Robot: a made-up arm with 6 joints.
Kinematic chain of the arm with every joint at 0, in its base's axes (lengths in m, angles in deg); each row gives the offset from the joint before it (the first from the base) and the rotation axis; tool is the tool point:
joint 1: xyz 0 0 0.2 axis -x
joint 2: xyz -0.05 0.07 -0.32 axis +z
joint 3: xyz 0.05 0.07 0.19 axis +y
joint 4: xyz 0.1 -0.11 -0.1 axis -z
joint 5: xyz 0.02 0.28 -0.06 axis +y
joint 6: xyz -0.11 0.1 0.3 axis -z
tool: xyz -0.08 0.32 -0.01
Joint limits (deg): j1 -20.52..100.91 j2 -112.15..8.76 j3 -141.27..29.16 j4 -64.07..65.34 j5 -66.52..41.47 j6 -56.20..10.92
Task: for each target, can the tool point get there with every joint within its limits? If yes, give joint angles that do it. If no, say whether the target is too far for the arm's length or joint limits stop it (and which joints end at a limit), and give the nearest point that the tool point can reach.
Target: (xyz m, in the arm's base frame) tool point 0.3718 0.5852 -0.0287
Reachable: yes | joints -3.07 -32.02 -111.67 14.34 -17.89 -31.87
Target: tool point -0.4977 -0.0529 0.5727
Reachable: no: joint limits stop it (at a limit: joint 1, joint 2, joint 3, joint 4) | nearest point -0.4530 -0.0252 0.5067 | short by 0.084 m
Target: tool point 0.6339 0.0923 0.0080
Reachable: yes | joints 52.91 -70.18 -89.59 35.56 -24.82 -37.01
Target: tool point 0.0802 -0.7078 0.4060
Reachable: yes | joints 91.60 -81.14 -108.68 -45.90 -22.49 -31.78
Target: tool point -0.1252 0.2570 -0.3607
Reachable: yes | joints 66.67 -11.61 -1.84 3.48 3.14 -47.08
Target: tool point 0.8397 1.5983 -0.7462
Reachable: no: too far | nearest point 0.3589 0.7796 -0.2616 | short by 1.066 m
